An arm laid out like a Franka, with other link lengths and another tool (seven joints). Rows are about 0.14 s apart.
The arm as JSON. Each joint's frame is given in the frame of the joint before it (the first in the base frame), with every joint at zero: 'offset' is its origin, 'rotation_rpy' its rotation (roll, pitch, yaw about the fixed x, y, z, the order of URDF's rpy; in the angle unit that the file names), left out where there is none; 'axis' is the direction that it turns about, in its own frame. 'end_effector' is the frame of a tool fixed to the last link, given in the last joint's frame.
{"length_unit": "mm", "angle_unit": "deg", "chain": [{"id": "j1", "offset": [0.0, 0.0, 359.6], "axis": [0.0, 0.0, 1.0]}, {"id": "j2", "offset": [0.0, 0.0, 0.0], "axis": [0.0, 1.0, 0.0]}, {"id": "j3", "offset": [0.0, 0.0, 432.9], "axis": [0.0, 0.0, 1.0]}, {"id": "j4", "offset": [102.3, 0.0, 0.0], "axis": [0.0, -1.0, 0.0]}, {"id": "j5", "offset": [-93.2, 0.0, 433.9], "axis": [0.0, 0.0, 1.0]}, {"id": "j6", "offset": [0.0, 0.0, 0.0], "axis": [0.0, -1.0, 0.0]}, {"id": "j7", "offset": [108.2, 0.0, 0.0], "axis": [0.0, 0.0, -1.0]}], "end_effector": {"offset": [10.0, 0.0, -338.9], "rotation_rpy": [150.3, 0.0, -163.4]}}
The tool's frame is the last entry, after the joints.
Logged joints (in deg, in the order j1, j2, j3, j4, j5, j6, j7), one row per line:
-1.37 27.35 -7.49 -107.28 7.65 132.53 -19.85
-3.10 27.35 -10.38 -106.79 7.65 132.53 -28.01
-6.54 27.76 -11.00 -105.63 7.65 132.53 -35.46
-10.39 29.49 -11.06 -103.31 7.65 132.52 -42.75
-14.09 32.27 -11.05 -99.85 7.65 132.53 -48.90
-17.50 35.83 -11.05 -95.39 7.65 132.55 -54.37
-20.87 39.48 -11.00 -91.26 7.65 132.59 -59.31
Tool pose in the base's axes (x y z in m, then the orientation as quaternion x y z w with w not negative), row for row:
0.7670 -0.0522 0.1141 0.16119 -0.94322 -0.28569 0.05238
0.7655 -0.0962 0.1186 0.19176 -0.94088 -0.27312 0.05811
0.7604 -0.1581 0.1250 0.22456 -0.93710 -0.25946 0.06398
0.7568 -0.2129 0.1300 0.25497 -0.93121 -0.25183 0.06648
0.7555 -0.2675 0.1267 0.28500 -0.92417 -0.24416 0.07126
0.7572 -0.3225 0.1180 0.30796 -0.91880 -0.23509 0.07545
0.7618 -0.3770 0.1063 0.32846 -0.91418 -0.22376 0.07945
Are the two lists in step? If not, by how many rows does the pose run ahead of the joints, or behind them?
The pose runs 1 row behind the joints: the pose in row i belongs to the joints in row i - 1.
